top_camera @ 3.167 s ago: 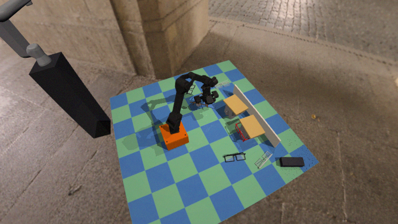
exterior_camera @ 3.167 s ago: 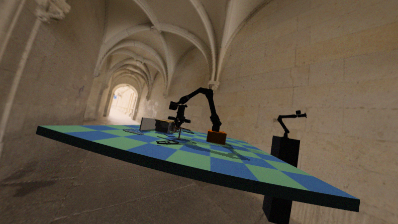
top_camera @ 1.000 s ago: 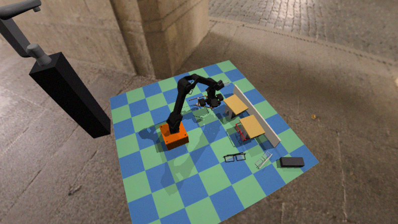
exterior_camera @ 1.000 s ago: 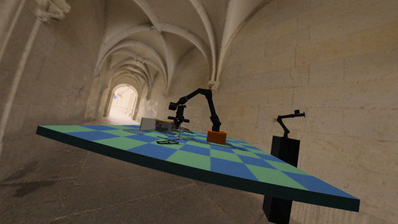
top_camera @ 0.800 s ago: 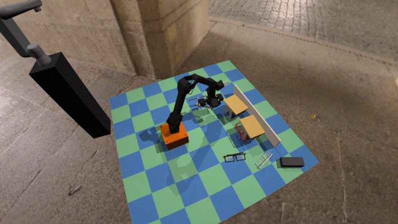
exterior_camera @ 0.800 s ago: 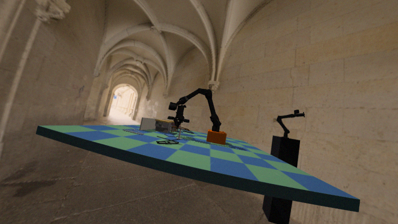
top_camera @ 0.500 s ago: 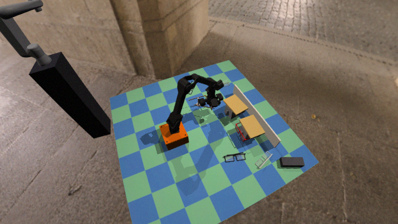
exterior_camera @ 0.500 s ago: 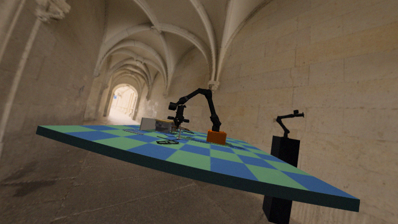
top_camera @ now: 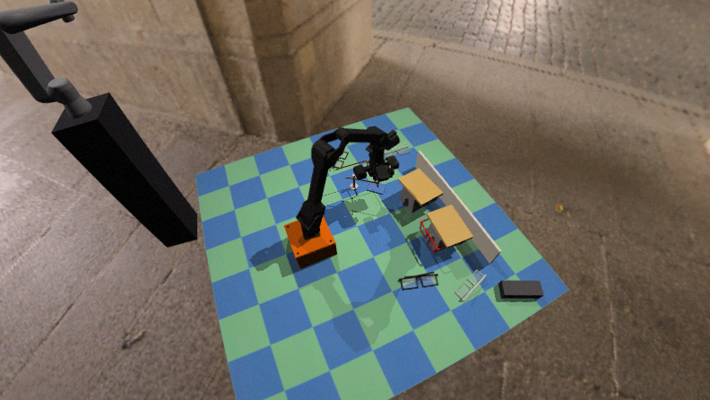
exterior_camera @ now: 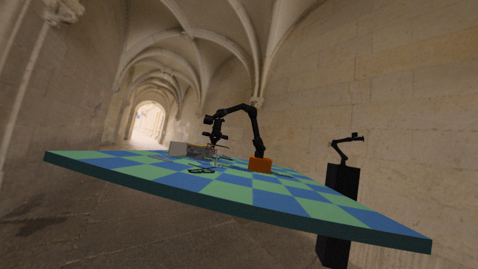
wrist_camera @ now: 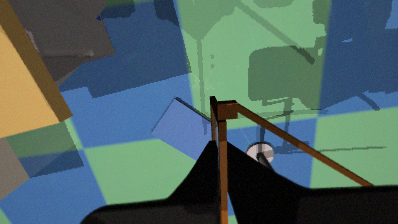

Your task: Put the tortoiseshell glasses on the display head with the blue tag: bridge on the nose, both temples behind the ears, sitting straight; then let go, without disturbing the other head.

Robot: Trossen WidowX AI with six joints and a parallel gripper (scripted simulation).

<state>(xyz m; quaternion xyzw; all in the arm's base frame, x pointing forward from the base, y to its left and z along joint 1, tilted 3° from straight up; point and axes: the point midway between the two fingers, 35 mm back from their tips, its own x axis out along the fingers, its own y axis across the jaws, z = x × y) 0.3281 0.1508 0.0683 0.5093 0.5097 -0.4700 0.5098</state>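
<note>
My gripper tip is now 80 mm past the small grey peg, 90 mm to the right of it and 90 mm above it. The rest, counted from my gripper tip: black case 380 mm ahead, 630 mm to the right, 100 mm below; then grey wall panel 300 mm ahead, 180 mm to the right, 60 mm below.
</note>
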